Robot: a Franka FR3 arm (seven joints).
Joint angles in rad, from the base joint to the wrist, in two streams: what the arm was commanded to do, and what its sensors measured. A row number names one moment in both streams.
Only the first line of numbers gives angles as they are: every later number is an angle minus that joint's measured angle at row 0.
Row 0, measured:
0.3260 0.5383 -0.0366 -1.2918 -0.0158 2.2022 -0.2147
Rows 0 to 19, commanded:
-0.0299 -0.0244 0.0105 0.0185 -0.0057 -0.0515 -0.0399
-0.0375 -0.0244 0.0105 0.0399 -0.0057 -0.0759 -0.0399
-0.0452 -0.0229 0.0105 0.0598 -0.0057 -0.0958 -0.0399
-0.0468 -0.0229 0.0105 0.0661 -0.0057 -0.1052 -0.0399
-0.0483 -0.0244 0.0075 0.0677 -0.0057 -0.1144 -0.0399
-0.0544 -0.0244 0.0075 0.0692 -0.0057 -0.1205 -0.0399
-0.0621 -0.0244 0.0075 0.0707 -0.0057 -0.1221 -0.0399
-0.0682 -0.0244 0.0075 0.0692 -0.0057 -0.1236 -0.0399
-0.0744 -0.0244 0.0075 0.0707 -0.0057 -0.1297 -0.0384
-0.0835 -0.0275 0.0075 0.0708 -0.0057 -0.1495 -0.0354
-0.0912 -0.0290 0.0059 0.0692 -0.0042 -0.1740 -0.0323
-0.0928 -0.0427 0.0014 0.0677 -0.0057 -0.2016 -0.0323
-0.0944 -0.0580 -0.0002 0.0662 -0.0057 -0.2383 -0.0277
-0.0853 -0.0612 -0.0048 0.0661 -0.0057 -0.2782 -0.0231
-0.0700 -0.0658 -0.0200 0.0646 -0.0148 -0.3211 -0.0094
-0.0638 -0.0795 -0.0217 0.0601 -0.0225 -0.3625 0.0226
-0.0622 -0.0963 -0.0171 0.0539 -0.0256 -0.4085 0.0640
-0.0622 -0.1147 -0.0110 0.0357 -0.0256 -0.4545 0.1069
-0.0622 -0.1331 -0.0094 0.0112 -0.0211 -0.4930 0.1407
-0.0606 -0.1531 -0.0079 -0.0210 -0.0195 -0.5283 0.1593
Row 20, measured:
-0.0671 -0.0845 -0.0133 0.0619 -0.0081 -0.4398 0.0715
